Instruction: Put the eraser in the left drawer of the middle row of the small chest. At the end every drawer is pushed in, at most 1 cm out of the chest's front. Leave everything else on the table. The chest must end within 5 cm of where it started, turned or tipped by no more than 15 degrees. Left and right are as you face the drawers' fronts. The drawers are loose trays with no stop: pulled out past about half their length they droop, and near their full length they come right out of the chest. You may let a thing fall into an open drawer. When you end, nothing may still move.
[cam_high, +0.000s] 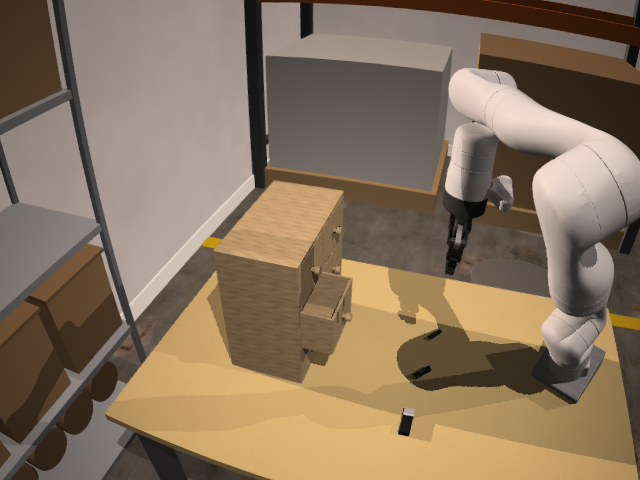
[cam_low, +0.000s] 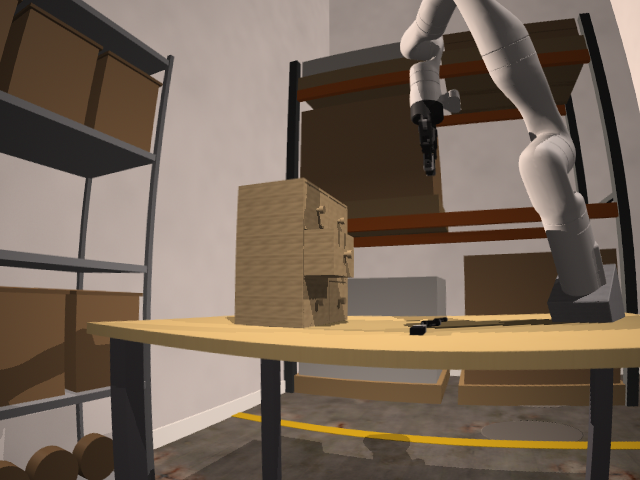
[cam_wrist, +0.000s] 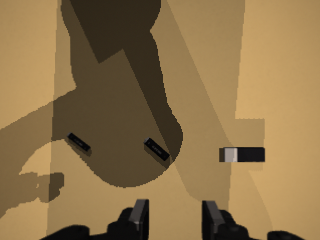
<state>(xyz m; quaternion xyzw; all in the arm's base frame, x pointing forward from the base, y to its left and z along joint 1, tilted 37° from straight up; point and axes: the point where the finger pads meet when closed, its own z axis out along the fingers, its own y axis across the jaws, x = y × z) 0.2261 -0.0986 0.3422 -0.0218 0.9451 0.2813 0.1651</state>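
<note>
Right now my hand is 34 cm above the eraser and 11 cm to the right of it.
</note>
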